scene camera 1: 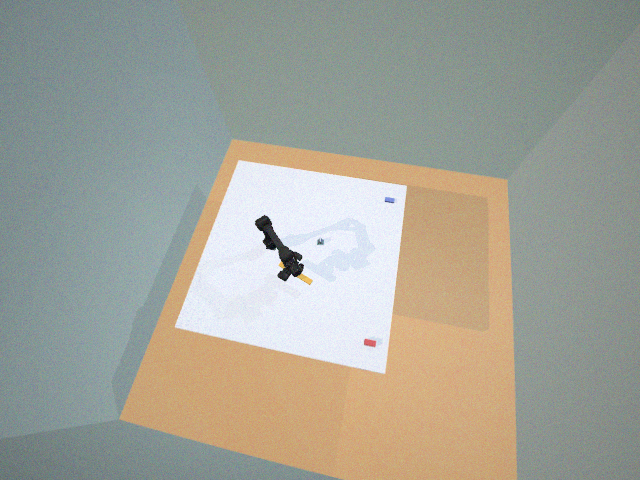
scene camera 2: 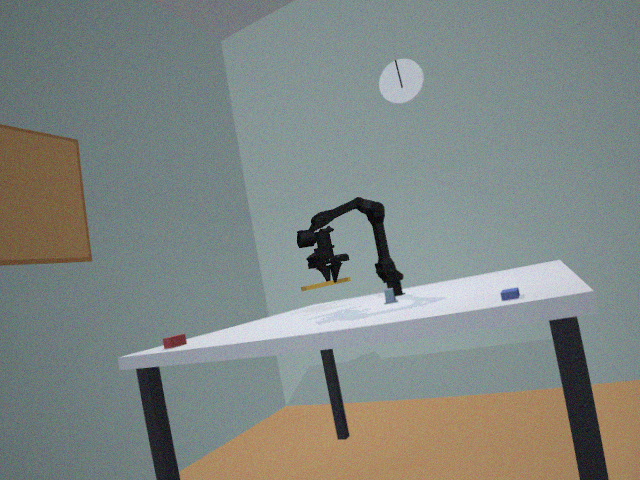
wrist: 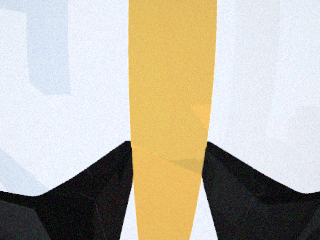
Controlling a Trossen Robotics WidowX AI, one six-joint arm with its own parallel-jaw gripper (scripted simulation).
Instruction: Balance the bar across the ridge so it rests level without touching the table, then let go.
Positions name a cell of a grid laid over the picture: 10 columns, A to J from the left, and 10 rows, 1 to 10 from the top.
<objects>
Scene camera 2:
my gripper: F6
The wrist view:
my gripper: F7
bar: F3, held by my gripper
</objects>
